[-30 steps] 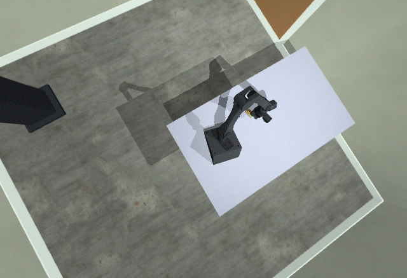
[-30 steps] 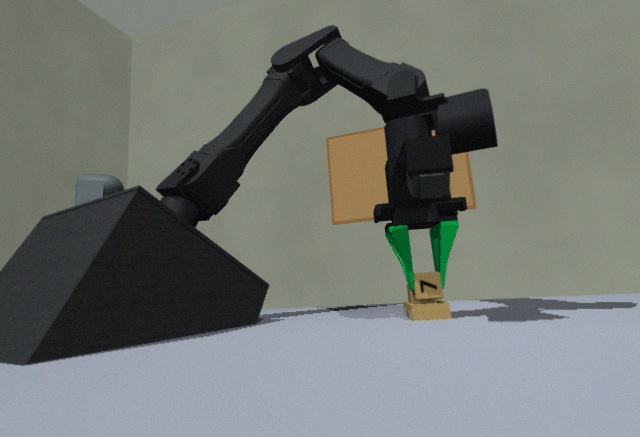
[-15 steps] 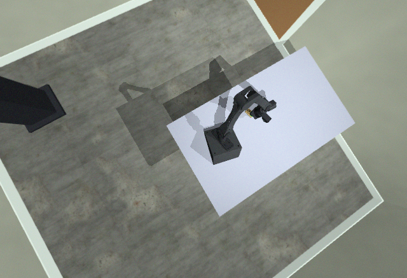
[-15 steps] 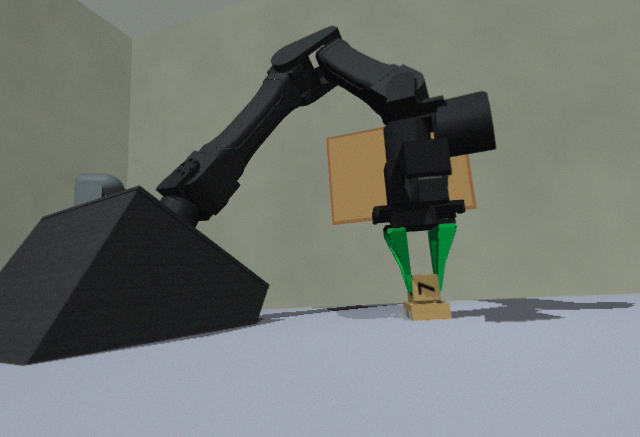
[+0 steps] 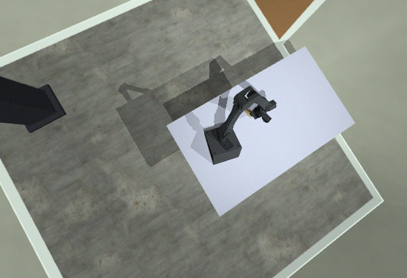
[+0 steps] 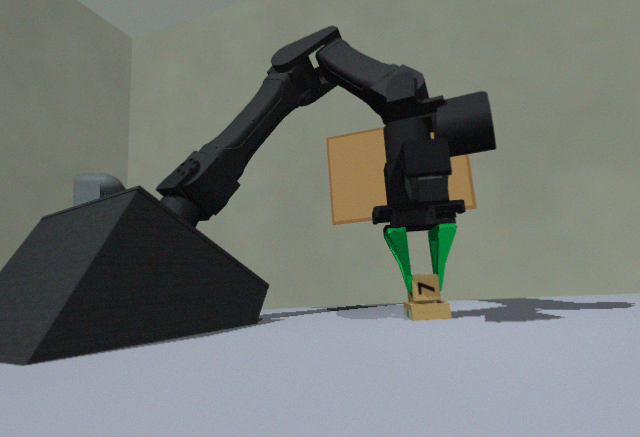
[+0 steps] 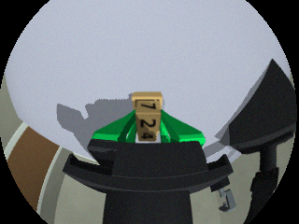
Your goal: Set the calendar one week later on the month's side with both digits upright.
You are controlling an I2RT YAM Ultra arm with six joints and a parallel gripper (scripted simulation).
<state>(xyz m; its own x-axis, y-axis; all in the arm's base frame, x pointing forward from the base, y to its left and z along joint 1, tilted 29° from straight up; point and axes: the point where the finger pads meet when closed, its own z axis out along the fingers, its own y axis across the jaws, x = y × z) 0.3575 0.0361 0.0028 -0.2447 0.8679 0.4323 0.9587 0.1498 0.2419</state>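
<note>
Now: hand right at the wooden cube. The rest, counted from my hand: wooden tray: 2 cm to the left, 3 cm below.
</note>
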